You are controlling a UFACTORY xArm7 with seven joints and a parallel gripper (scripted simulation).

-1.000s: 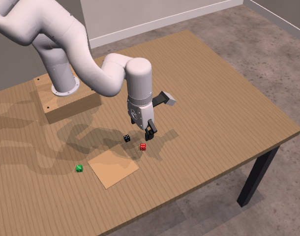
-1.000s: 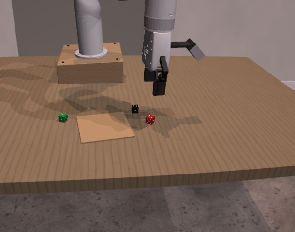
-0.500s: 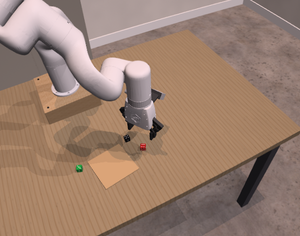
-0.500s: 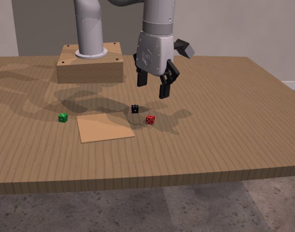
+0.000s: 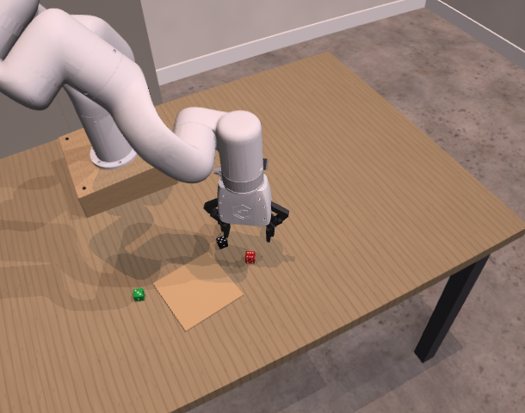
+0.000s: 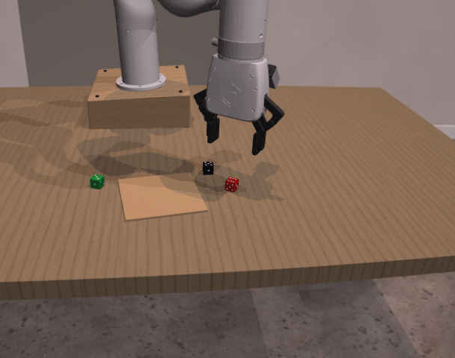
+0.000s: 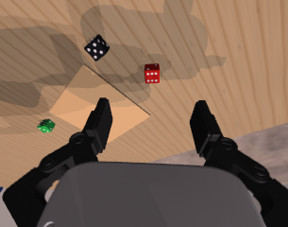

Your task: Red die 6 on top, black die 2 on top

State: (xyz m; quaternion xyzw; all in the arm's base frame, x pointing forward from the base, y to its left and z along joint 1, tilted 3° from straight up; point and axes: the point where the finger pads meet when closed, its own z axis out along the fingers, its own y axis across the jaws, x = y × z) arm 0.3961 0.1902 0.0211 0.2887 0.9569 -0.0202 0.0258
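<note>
The red die is 90 mm below my hand. The rest, counted from my hand: tan mat: 20 mm ahead, 130 mm to the right, 100 mm below; green die: 10 mm behind, 250 mm to the right, 90 mm below; black die: 60 mm behind, 40 mm to the right, 90 mm below.
</note>
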